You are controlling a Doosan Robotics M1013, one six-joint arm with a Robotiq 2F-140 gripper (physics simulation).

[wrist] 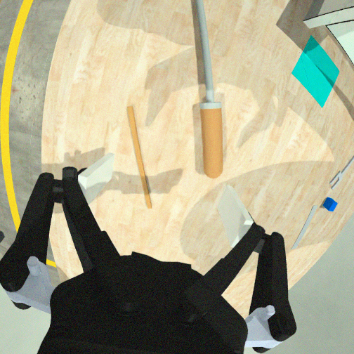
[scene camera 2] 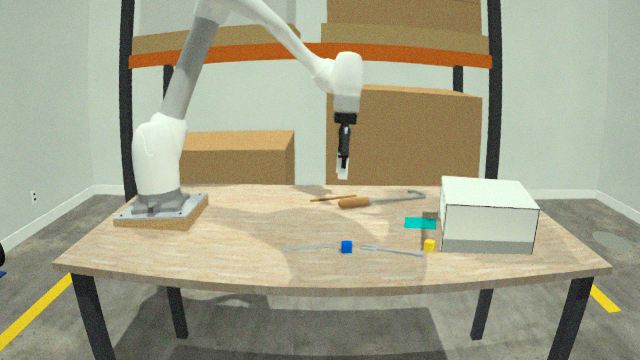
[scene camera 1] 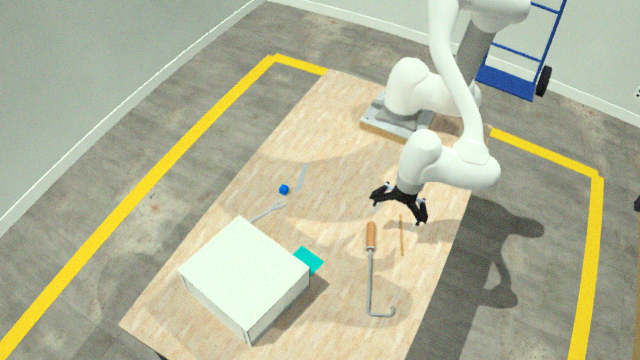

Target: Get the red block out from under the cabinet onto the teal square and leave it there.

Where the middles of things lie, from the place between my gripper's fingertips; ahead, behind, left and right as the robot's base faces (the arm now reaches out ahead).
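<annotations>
There's the teal square [wrist: 315, 70], and it's 240 mm to the right of my hand, 220 mm ahead of it and 90 mm below it.
</annotations>
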